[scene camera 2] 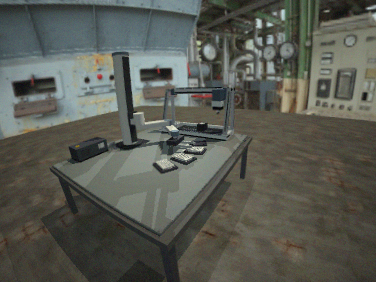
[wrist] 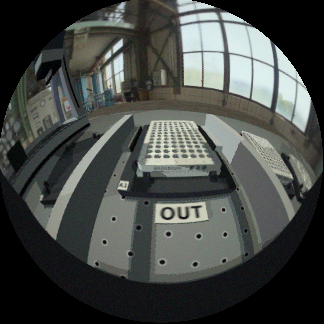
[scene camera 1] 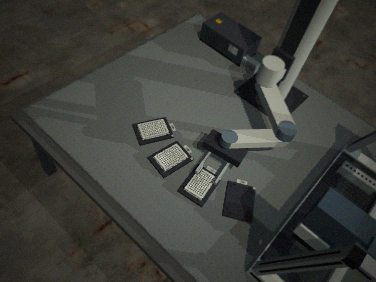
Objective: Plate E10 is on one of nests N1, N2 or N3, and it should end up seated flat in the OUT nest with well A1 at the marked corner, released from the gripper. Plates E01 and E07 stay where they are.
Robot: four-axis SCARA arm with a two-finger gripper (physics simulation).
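Places are measured from the arm's base along level axes (x ahead, y left, z up), in centimetres.
Pixels of known places: gripper, fingertip midpoint: (scene camera 2: 193,145) (wrist: 170,119) (scene camera 1: 205,177); arm's base, origin of the base link: (scene camera 2: 130,144).
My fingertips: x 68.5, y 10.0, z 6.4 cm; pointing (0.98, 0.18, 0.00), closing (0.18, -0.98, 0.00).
Ahead of a thing's pixels: the offset from my fingertips to its top centre. "spot": to the spot under its first point.
Plate E10 @(dx +1.8, dy -0.6, dz -2.5 cm) (wrist: 177,145) (scene camera 1: 199,184) (scene camera 2: 195,150), white with many wells, lies on the dark OUT nest (wrist: 175,188) (scene camera 1: 200,201). It looks about level; the wrist view does not show clearly whether it is fully down. An A1 tag marks the nest's near left corner; the plate's own A1 well cannot be made out. My gripper (wrist: 170,119) (scene camera 1: 208,175) is open, its fingertips apart on both sides of the plate's near part, holding nothing. Two other white plates @(dx -3.6, dy -34.3, dz -2.5 cm) (scene camera 1: 154,129) @(dx +1.4, dy -18.2, dz -2.5 cm) (scene camera 1: 171,156) lie on their own dark nests; their labels are unreadable.
A bare dark nest @(dx -4.5, dy +16.1, dz -2.9 cm) (scene camera 1: 240,201) (wrist: 65,155) lies on the other side of the OUT nest. A framed machine (scene camera 2: 231,112) stands beyond it. A dark box @(spot: dx -74.5, dy -46.6, dz +6.4 cm) (scene camera 1: 230,37) (scene camera 2: 88,149) stands near the arm's column (scene camera 2: 120,97). One neighbouring plate @(spot: dx +0.7, dy -17.4, dz -2.6 cm) (wrist: 267,152) is close outside the right finger.
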